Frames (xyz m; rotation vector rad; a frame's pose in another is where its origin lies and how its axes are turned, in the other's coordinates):
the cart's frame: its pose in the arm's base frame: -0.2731 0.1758 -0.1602 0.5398 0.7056 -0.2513
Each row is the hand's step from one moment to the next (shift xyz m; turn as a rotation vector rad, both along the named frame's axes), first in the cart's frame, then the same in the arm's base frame.
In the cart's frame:
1: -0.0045 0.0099 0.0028 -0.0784 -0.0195 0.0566
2: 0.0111 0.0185 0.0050 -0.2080 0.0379 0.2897
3: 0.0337 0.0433 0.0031 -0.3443 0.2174 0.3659
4: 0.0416 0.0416 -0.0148 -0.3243 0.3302 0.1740
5: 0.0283 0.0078 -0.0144 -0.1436 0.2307 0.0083
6: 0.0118 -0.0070 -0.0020 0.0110 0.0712 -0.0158
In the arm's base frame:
1: 0.0021 0.0069 0.0086 -0.0347 -0.0442 0.0811
2: 0.0182 0.0123 0.0028 0.0196 -0.1191 0.3377
3: 0.0437 0.0331 -0.0041 0.0313 -0.0056 0.5465
4: 0.0391 0.0412 -0.0214 -0.0143 0.1931 0.4550
5: 0.0161 0.0133 -0.0252 -0.0106 0.1938 0.1904
6: 0.0049 -0.0052 -0.0119 0.0276 0.0677 0.0099

